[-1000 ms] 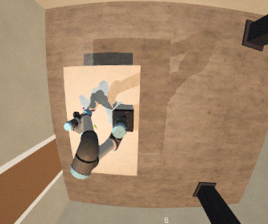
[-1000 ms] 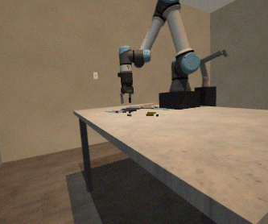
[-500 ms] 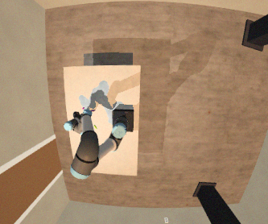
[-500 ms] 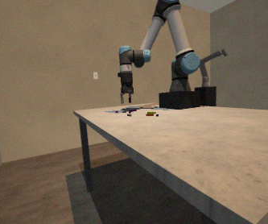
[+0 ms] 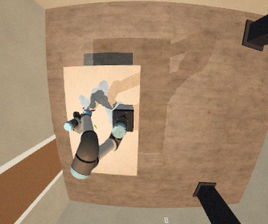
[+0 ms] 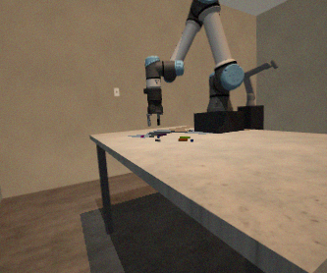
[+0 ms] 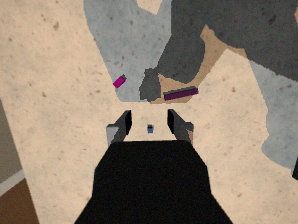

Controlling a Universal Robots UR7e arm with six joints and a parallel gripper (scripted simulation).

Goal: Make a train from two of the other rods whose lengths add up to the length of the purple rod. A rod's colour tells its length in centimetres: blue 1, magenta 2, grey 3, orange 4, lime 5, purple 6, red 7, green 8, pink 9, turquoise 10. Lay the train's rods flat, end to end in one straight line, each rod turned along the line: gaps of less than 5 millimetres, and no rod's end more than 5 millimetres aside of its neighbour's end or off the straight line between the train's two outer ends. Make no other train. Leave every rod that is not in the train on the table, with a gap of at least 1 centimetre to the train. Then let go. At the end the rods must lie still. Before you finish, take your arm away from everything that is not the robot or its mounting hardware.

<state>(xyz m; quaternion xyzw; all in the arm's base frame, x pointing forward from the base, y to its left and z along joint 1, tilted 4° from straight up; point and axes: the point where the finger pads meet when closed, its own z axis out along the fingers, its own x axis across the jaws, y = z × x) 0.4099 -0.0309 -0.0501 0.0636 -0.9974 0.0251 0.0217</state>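
Now: hand 70 mm above the magenta rod, 60 mm short of it and 40 mm to the left of it. From my hand the other things lie so: grey rod: 150 mm to the left, 70 mm below, 40 mm ahead; then lime rod: 160 mm to the left, 100 mm behind, 70 mm below; then purple rod: 70 mm below, 50 mm behind, 30 mm to the right.
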